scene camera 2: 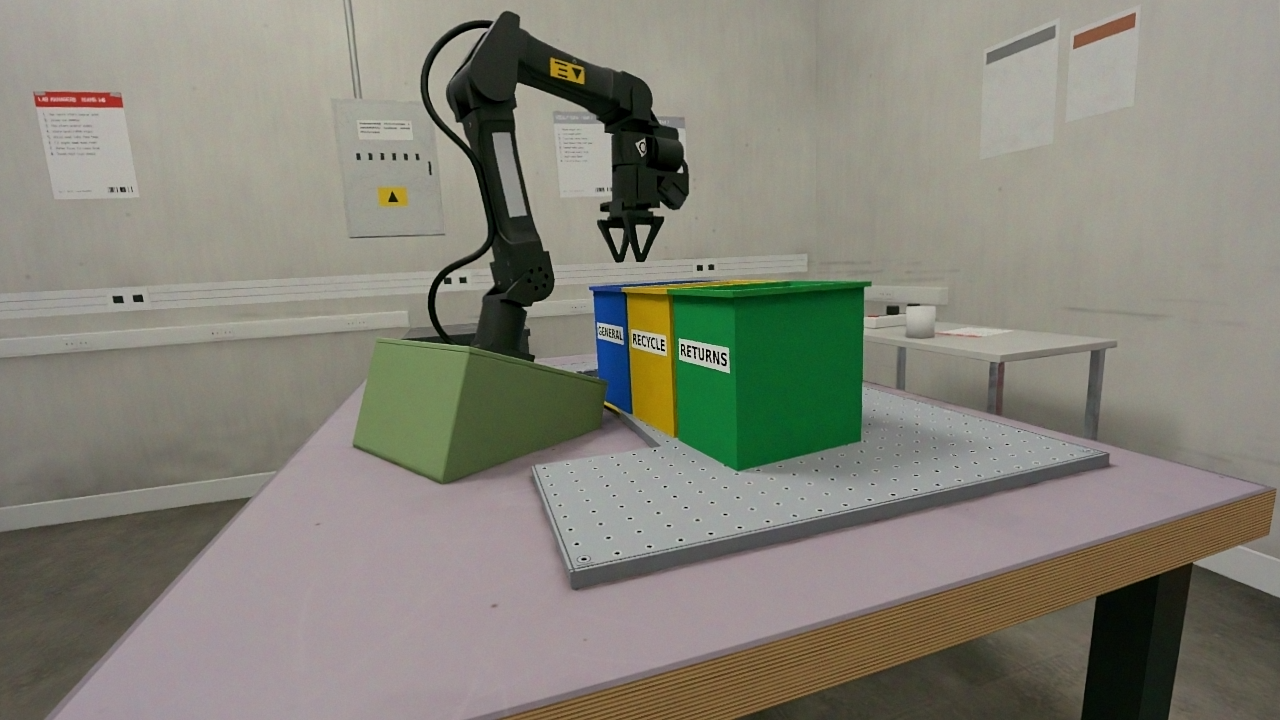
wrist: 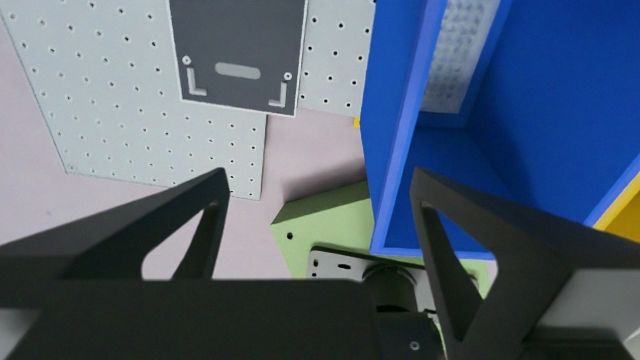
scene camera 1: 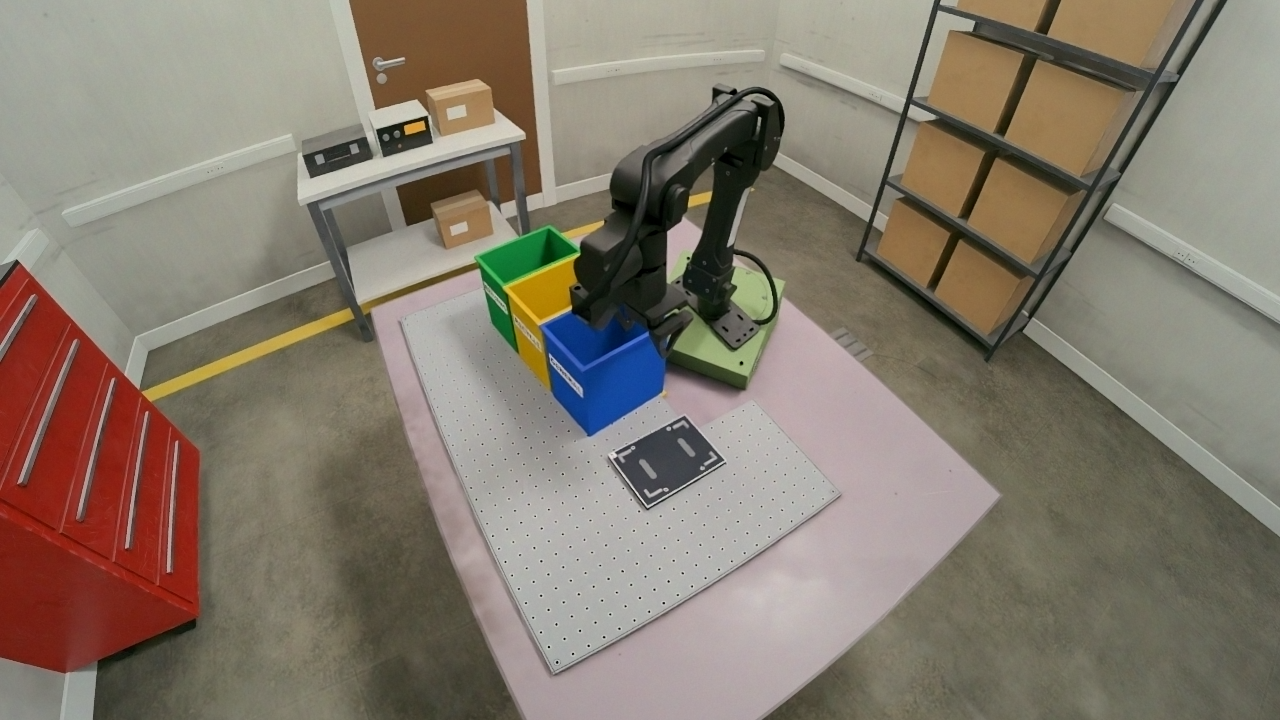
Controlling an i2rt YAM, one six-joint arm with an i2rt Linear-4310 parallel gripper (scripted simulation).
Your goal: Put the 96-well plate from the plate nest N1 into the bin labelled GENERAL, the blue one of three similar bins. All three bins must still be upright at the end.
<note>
I see my gripper (scene camera 2: 629, 262), a blue general bin (scene camera 1: 622, 374), a yellow recycle bin (scene camera 2: 650, 311), a green returns bin (scene camera 2: 764, 375) and a plate nest N1 (scene camera 1: 674, 468).
The blue general bin shows as well in scene camera 2 (scene camera 2: 610, 304) and in the wrist view (wrist: 542, 123). The yellow recycle bin is seen too in scene camera 1 (scene camera 1: 545, 293). The green returns bin also shows in scene camera 1 (scene camera 1: 505, 264). The wrist view does not show the green returns bin: it is out of frame.
</note>
